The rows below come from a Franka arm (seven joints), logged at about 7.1 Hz.
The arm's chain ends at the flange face. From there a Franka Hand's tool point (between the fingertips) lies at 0.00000 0.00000 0.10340 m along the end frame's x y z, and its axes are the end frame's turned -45 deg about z.
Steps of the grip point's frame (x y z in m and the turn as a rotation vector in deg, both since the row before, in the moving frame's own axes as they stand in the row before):
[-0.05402 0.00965 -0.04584 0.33 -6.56 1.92]
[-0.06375 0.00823 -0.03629 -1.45 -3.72 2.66]
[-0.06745 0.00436 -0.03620 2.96 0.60 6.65]
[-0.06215 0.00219 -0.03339 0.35 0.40 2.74]
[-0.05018 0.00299 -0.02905 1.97 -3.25 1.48]
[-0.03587 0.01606 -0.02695 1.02 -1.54 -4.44]
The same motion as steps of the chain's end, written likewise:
[-0.02247 0.03724 -0.04516 -4.41 -4.87 1.92]
[-0.03621 0.04438 -0.03604 -3.66 -1.61 2.66]
[-0.04187 0.05548 -0.03606 2.52 -1.67 6.65]
[-0.04248 0.04645 -0.03339 0.53 0.04 2.74]
[-0.02669 0.03605 -0.02882 -0.91 -3.69 1.48]
[-0.01077 0.03593 -0.02690 -0.37 -1.81 -4.44]

